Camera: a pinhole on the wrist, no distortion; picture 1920 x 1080 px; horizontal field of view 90.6 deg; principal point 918.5 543.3 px. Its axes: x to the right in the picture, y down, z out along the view. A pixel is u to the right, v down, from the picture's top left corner.
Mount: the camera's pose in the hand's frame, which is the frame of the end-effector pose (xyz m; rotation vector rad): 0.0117 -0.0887 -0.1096 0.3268 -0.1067 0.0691
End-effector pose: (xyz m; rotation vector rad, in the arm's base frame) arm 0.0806 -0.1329 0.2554 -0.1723 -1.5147 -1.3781
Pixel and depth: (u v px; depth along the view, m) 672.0 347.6 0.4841
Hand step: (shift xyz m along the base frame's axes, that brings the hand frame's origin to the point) -0.3396 0.2005 -0.2768
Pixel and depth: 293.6 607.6 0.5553
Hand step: -0.2055 0.4266 -0.3874
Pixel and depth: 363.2 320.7 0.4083
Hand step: -0.2287 0.1946 -0.3556
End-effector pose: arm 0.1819 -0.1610 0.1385 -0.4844 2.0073 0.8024
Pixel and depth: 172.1 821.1 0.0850
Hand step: 0.0746 -0.0874 0.0328
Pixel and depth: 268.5 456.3 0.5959
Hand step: 0.6785 0.0308 0.1024
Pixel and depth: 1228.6 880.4 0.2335
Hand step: 0.1060 0.0415 -0.1354
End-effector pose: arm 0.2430 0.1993 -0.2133 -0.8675 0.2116 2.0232
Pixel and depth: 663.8 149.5 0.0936
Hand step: 0.1493 0.0623 0.0124
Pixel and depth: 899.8 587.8 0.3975
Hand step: 0.0372 0.2159 0.2570
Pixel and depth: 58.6 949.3 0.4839
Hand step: 0.0489 -0.1210 0.5950
